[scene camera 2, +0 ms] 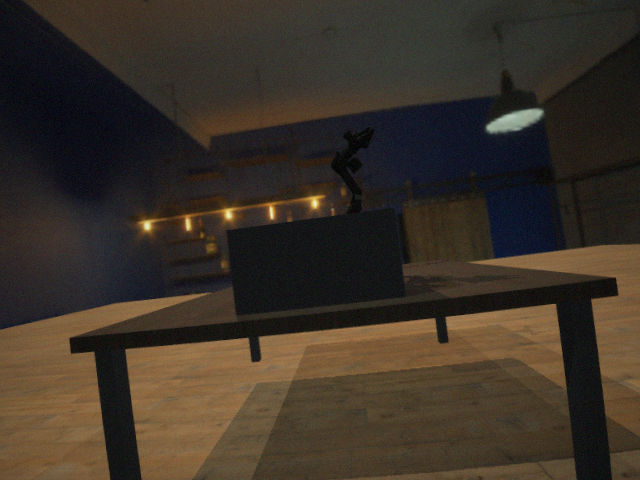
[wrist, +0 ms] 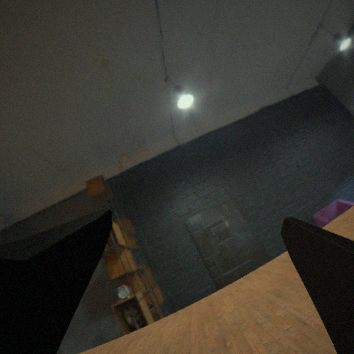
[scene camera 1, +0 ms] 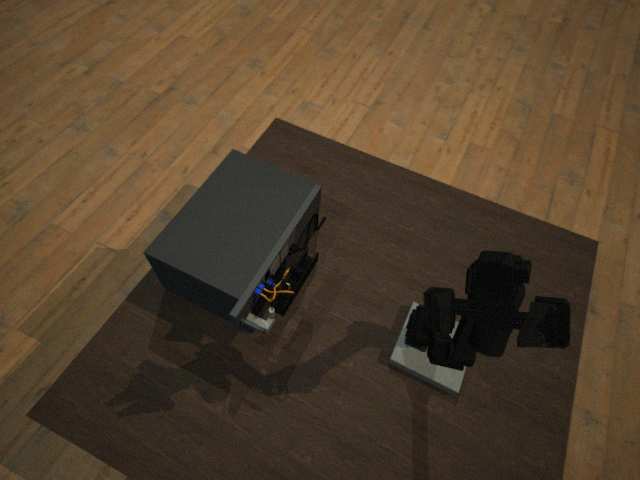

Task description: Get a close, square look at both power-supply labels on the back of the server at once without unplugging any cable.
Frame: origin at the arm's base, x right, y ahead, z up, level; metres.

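Seen in the pictures: gripper, fingertip midpoint: (scene camera 2: 371, 128) (wrist: 198, 222) (scene camera 1: 477, 337); arm's base, link origin: (scene camera 1: 417, 338).
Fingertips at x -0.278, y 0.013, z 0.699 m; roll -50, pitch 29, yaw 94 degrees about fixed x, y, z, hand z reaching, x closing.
Offsets run from my fingertips to a thing's top centre. "*": to the spot under its first point.
The server, a dark grey box (scene camera 1: 232, 222) (scene camera 2: 315, 263), sits on the table. Its cabled back faces the arm's side in scene camera 1, with orange cables @(* dx +0.158, dy +0.379, dz -0.523 m) (scene camera 1: 279, 293), blue connectors @(* dx +0.145, dy +0.428, dz -0.519 m) (scene camera 1: 260, 289) and black cables near its lower edge. The power-supply labels cannot be made out there. Scene camera 2 shows a plain face of the box, and the server does not show in the wrist view. My gripper (wrist: 198, 222) is open and empty, raised high above the table and away from the server. The wrist view faces a dark wall, ceiling and wooden floor.
The black arm (scene camera 1: 493, 310) (scene camera 2: 347, 173) stands on a pale base plate (scene camera 1: 426, 365) on the dark table (scene camera 1: 361, 413) (scene camera 2: 170, 333). A small pale block @(* dx +0.078, dy +0.409, dz -0.586 m) (scene camera 1: 256, 323) is at the server's near back corner. Dark rails stick out behind the server. Arm shadows cross the table.
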